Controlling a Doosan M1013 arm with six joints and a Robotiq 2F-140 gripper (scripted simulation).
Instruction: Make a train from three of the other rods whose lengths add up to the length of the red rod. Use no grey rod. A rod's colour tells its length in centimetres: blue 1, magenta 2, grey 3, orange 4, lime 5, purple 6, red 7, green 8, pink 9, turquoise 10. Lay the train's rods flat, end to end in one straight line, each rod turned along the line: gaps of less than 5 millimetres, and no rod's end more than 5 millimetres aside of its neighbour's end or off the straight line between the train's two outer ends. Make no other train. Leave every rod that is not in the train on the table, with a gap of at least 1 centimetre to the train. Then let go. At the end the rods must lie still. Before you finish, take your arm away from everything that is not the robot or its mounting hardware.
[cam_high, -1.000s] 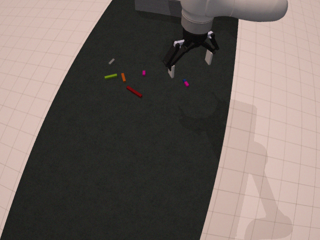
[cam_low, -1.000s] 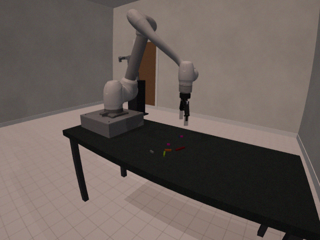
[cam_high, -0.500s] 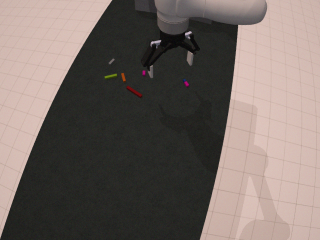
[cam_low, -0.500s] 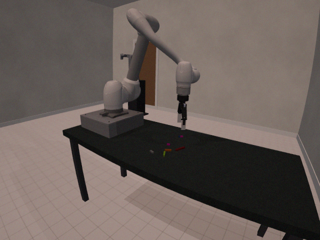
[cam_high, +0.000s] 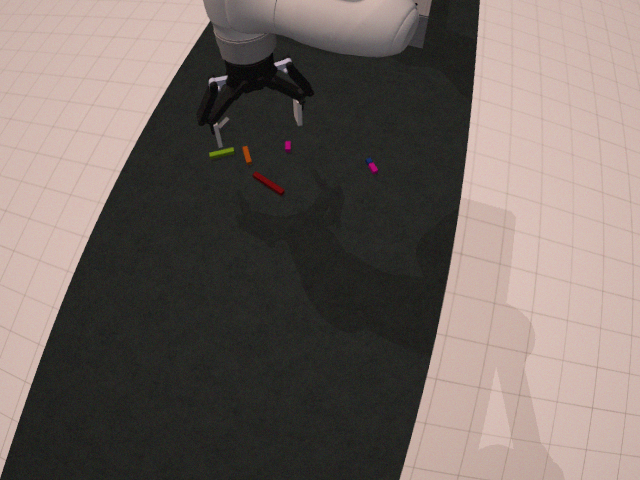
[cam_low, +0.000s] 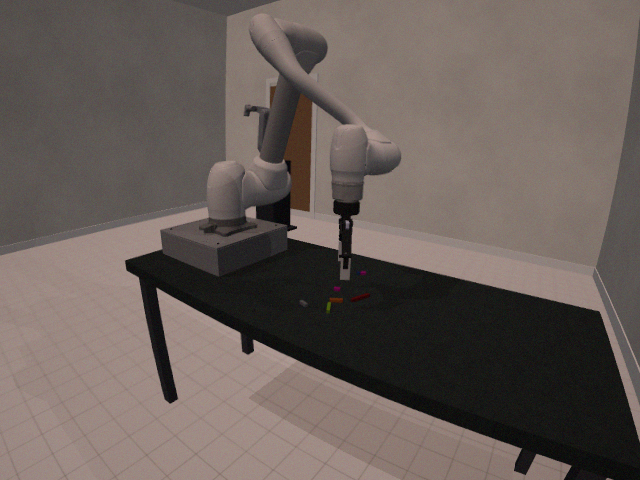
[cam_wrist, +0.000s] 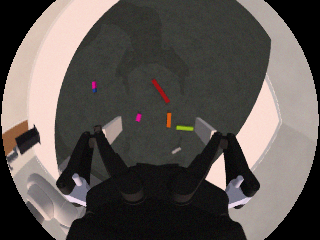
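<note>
Now: the orange rod 100 mm below my hand and 30 mm to the right of it. Also, from my hand: red rod (100 mm below, 50 mm ahead, 30 mm to the left); then lime rod (100 mm below, 80 mm to the right, 10 mm ahead); then grey rod (110 mm to the right, 100 mm below, 60 mm behind).
</note>
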